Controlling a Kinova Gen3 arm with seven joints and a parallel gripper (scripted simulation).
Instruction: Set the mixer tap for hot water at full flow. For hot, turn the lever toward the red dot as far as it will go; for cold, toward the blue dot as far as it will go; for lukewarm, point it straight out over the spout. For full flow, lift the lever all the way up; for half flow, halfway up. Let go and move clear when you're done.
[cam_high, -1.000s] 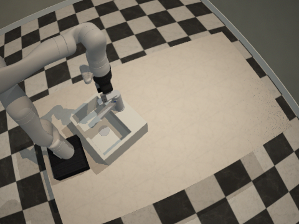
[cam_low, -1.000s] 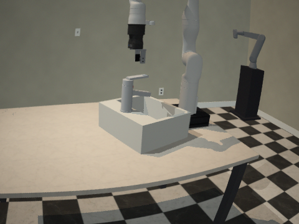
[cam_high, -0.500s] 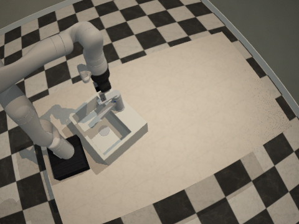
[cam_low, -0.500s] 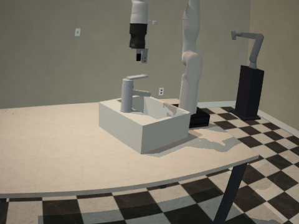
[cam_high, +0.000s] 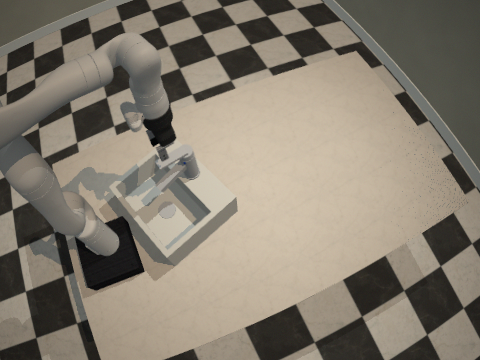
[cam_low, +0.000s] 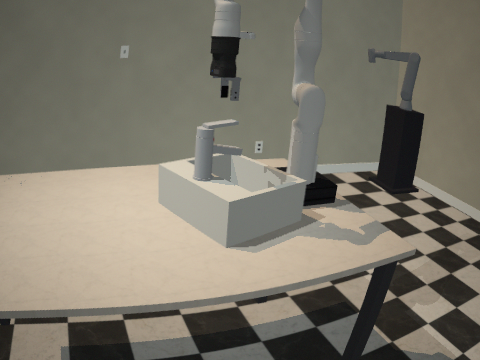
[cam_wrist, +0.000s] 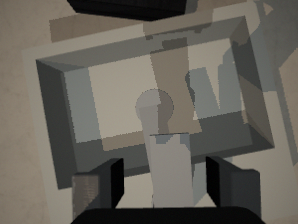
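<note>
Now: the lever 90 mm below my hand, 20 mm ahead of it and 10 mm to the left of it. Round my hand: white sink basin 320 mm below, 40 mm behind, 20 mm to the right.
</note>
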